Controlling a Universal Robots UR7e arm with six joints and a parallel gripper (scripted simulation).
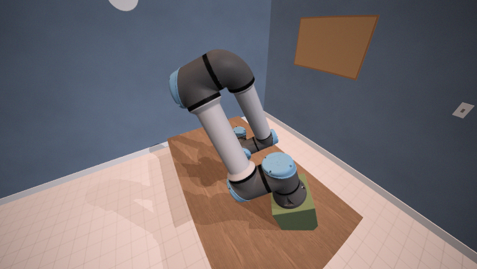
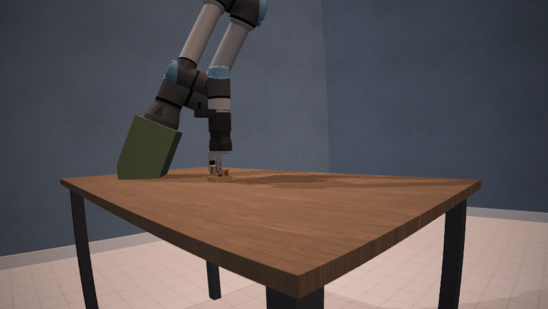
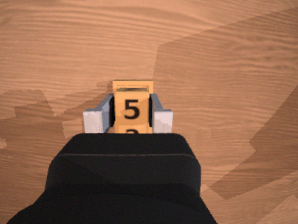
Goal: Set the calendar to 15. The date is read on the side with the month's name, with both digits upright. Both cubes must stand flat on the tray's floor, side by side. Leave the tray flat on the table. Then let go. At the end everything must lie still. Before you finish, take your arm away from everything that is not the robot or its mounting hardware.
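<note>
Now: the wooden tray 20 mm to the left of my hand and 40 mm below it. Round my hand: wooden cube: 10 mm below.
</note>
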